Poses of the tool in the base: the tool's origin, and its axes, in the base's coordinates. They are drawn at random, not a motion.
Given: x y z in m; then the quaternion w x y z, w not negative.
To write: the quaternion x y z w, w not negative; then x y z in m. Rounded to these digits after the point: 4 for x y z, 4 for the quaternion.
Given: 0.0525 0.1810 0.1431 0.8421 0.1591 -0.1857 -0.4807
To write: 0.1591 -0.1857 -0.4807 0.8421 0.0525 0.1810 0.1431
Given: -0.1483 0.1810 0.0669 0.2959 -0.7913 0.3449 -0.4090
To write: -0.7913 0.3449 -0.4090 0.2959 -0.1483 0.1810 0.0669
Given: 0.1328 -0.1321 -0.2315 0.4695 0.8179 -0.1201 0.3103
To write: 0.8179 -0.1201 0.3103 0.4695 0.1328 -0.1321 -0.2315
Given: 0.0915 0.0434 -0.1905 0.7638 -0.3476 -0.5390 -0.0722
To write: -0.3476 -0.5390 -0.0722 0.7638 0.0915 0.0434 -0.1905
